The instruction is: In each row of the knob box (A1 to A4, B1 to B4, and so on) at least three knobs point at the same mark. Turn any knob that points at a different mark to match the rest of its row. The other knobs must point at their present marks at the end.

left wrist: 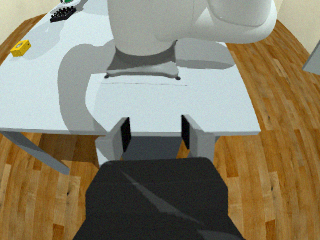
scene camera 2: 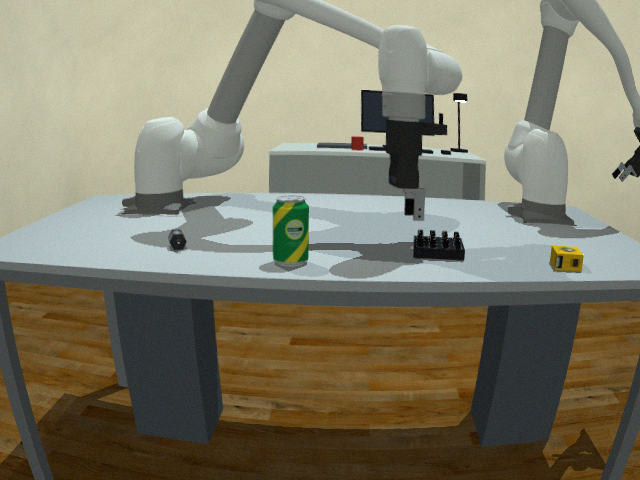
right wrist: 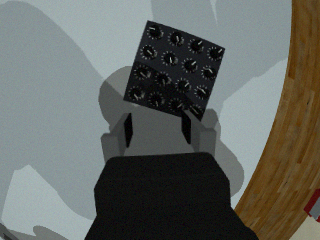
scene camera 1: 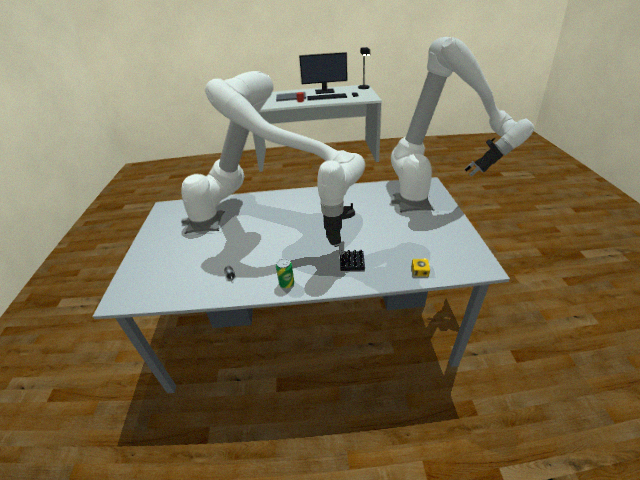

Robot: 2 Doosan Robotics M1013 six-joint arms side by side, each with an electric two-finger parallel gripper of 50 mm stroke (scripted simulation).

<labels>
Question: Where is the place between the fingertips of the left gripper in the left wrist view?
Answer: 155, 126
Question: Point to a yellow block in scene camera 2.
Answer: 565, 258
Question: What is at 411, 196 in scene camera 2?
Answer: The right gripper.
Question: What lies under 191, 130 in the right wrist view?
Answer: The right gripper.
</labels>
